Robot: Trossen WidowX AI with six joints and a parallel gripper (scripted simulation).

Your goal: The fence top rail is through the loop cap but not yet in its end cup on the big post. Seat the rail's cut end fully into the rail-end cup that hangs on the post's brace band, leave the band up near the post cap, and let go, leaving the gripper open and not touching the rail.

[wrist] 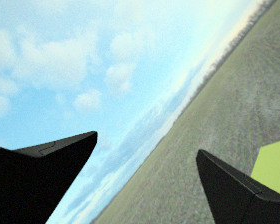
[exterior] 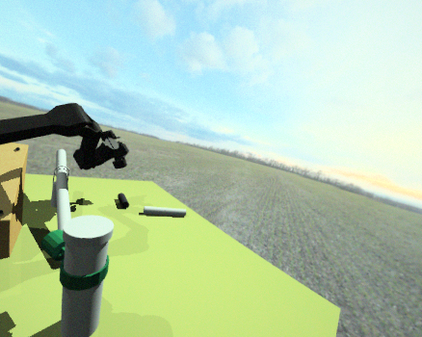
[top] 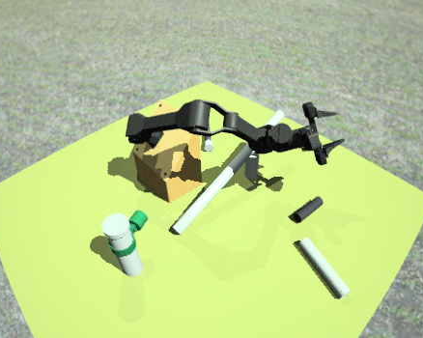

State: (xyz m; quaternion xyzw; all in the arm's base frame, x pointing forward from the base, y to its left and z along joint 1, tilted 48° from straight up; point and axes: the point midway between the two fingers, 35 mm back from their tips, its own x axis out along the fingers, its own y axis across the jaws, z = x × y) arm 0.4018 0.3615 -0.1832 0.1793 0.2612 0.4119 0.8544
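My gripper tip is 620 mm to the left of the green rail-end cup, 160 mm past it and 150 mm above it. Round my gripper tip: white tube (260 mm below, 250 mm to the right, 210 mm ahead); short dark cylinder (260 mm below, 120 mm to the right, 30 mm ahead); short post (230 mm behind, 170 mm below, 150 mm to the right).
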